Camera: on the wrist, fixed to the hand. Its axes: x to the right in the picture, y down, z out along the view.
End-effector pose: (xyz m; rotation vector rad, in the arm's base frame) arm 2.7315 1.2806 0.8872 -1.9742 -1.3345 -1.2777
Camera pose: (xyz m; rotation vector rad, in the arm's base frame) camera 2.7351 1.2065 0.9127 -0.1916 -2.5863 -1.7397
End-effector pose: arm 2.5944 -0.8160 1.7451 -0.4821 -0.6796 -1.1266
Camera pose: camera 2.6439 -0.8370 1.6880 0.6420 -0.7472 -2.4016
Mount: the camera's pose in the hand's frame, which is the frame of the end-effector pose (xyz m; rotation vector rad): -0.0135 0.0393 -0.0665 0.2381 0.4306 -1.5078
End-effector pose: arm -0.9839 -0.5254 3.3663 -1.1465 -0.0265 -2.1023
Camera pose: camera -1.0035 -0.5691 3.3042 0.2962 0.8886 2.4687
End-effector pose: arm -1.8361 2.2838 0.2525 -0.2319 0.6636 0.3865
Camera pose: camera -1.8990 2.2937 0.2068 -0.5208 0.7692 -1.2098
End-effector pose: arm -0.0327 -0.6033 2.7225 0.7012 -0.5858 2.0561
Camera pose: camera -0.0769 -0.5896 2.6592 0.5072 0.4115 0.7638
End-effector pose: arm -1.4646 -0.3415 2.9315 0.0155 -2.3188 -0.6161
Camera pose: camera -1.4046 -0.3326 2.9812 1.8885 -1.5753 -0.8535
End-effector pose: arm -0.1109 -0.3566 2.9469 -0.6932 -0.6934 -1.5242
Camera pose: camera -0.0727 -0.4015 2.8952 0.5603 -1.1003 -2.7251
